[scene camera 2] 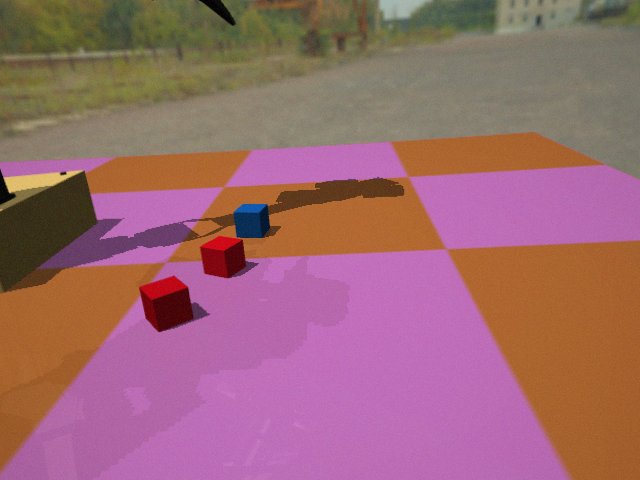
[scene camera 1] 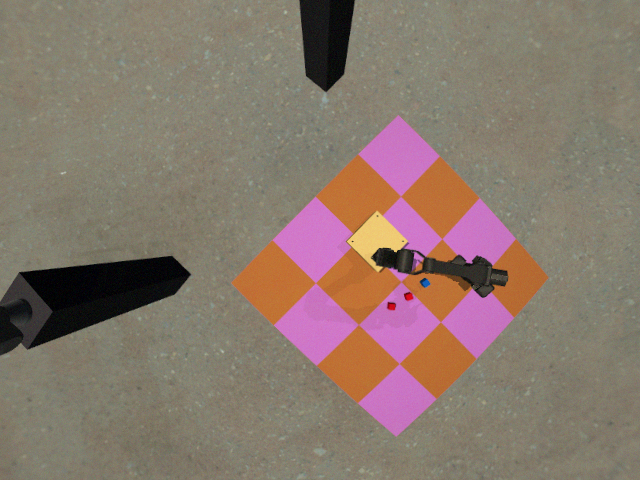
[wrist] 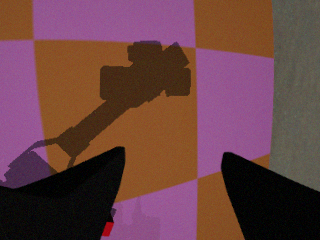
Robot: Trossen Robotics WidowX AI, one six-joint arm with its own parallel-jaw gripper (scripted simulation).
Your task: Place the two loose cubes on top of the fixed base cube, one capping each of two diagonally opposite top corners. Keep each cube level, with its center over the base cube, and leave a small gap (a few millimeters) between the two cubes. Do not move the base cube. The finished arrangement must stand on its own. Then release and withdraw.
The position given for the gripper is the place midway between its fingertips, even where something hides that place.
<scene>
The gripper [wrist: 173, 157] is open and holds nothing. Further things: a blue base cube [scene camera 2: 251, 220], a red cube [scene camera 2: 166, 303] and a red cube [scene camera 2: 223, 256].
The wrist view does not show the blue base cube, which is hidden by the gripper.
</scene>
